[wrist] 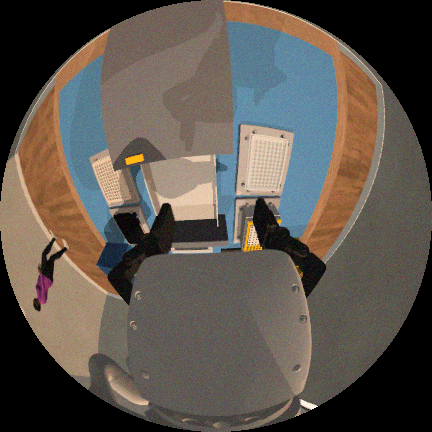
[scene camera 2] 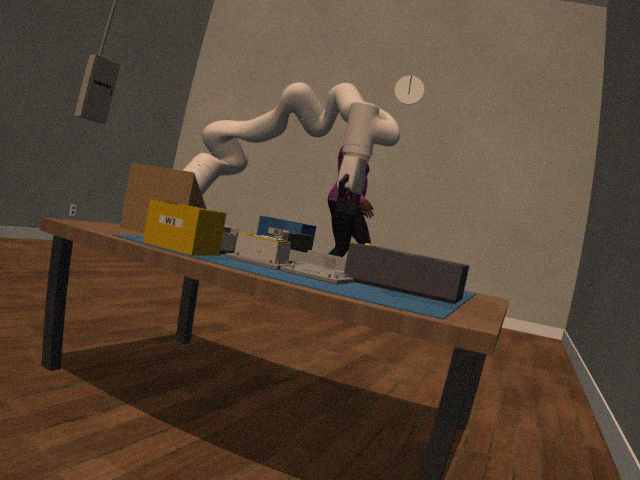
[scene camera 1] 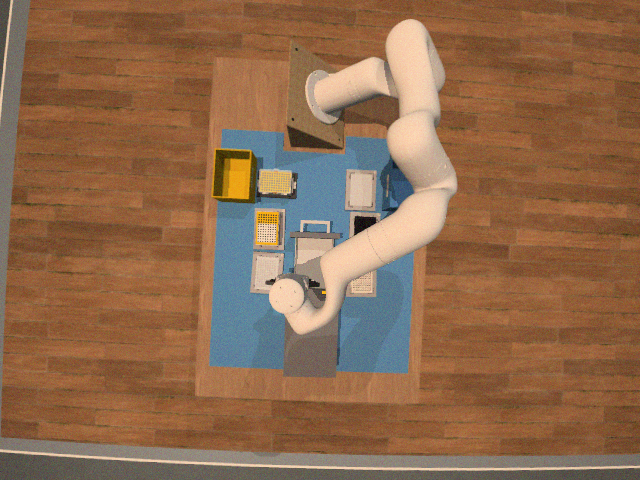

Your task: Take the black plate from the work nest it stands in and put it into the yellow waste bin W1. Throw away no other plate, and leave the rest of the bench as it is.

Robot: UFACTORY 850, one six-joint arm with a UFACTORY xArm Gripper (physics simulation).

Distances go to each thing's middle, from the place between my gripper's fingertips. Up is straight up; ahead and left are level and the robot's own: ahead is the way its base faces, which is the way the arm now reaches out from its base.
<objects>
I see the grey device (scene camera 2: 418,275) 130 mm below my hand, 70 mm to the left of it and 70 mm ahead of it. From my hand the other things lie so: yellow-and-white rack (scene camera 2: 260,247) 180 mm behind, 140 mm below, 120 mm to the right; cream plate (wrist: 112,183) 260 mm to the left, 160 mm below, 20 mm behind.
</objects>
